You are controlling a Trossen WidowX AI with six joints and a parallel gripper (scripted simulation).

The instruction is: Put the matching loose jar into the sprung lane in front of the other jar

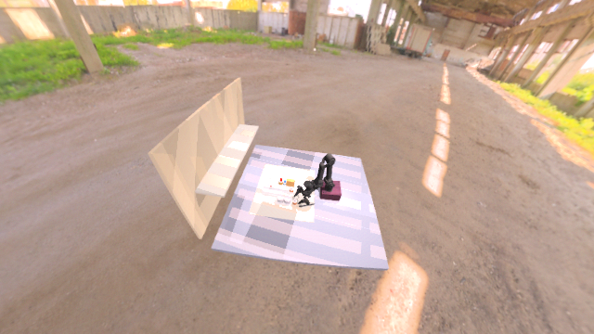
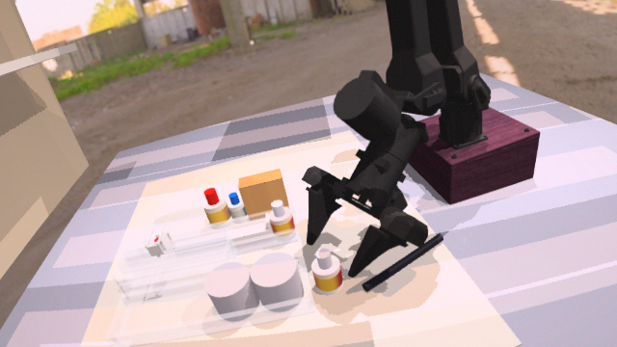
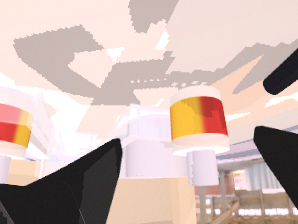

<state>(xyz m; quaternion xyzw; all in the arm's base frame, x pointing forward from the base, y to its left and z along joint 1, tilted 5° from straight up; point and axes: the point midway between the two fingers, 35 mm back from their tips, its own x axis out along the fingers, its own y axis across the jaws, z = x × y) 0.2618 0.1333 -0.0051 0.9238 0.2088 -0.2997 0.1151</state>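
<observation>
Now: gripper tip 10 cm past the black rod, 3 cm above it and 2 cm to the right of it. Also, from my gripper tip: white pusher plate: 16 cm ahead, 9 cm to the right, 2 cm above; then clear lane: 20 cm ahead, 9 cm to the right, 1 cm below.
</observation>
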